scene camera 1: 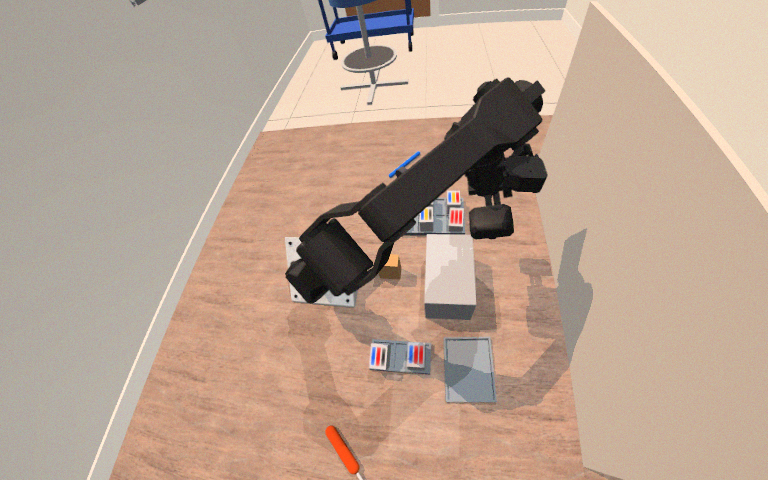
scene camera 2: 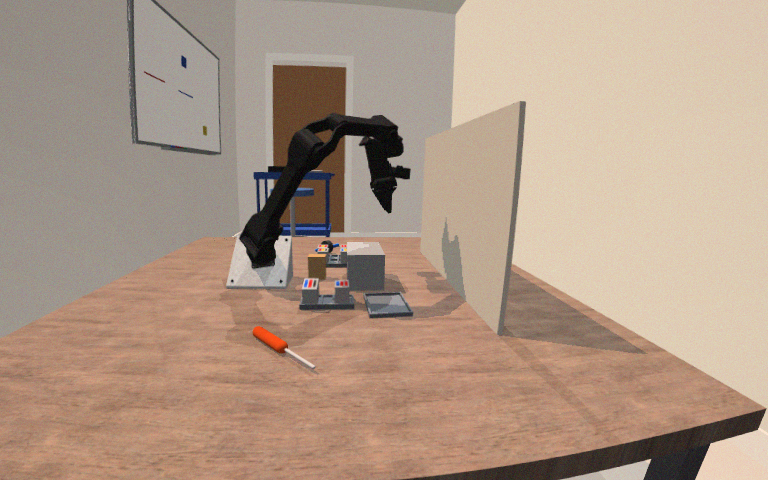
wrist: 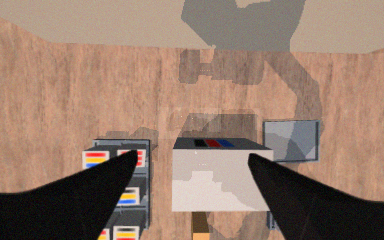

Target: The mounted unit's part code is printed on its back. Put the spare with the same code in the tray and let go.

Scene:
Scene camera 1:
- my gripper
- grey rack
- grey tray
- mounted unit
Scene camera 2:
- my gripper
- grey tray
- mounted unit
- tall beige panel
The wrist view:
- my gripper
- grey tray
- mounted unit
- tall beige panel

